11 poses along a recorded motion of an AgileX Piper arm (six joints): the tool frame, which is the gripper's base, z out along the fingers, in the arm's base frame.
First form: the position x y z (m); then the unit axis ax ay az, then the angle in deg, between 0 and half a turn.
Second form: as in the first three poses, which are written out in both.
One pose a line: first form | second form
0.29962, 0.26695, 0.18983, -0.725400, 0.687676, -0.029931, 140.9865 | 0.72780, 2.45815, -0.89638, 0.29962, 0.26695, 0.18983
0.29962, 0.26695, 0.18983, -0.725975, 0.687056, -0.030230, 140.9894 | 0.72780, 2.45815, -0.89807, 0.29962, 0.26695, 0.18983
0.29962, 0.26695, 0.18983, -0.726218, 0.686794, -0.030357, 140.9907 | 0.72780, 2.45815, -0.89879, 0.29962, 0.26695, 0.18983
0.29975, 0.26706, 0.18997, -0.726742, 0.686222, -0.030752, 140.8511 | 0.72780, 2.45566, -0.90034, 0.29975, 0.26706, 0.18997
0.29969, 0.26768, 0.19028, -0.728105, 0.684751, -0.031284, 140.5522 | 0.72904, 2.45037, -0.90311, 0.29969, 0.26768, 0.19028
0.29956, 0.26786, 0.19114, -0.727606, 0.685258, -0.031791, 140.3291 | 0.72746, 2.44641, -0.90327, 0.29956, 0.26786, 0.19114
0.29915, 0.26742, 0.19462, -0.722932, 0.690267, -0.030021, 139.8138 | 0.72662, 2.43775, -0.89039, 0.29915, 0.26742, 0.19462
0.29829, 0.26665, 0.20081, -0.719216, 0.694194, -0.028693, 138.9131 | 0.72668, 2.42230, -0.87952, 0.29829, 0.26665, 0.20081
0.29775, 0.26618, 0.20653, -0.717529, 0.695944, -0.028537, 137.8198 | 0.72681, 2.40330, -0.87453, 0.29775, 0.26618, 0.20653
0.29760, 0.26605, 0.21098, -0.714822, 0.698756, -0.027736, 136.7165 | 0.72697, 2.38422, -0.86655, 0.29760, 0.26605, 0.21098
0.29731, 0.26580, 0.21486, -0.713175, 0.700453, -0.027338, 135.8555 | 0.72708, 2.36928, -0.86171, 0.29731, 0.26580, 0.21486
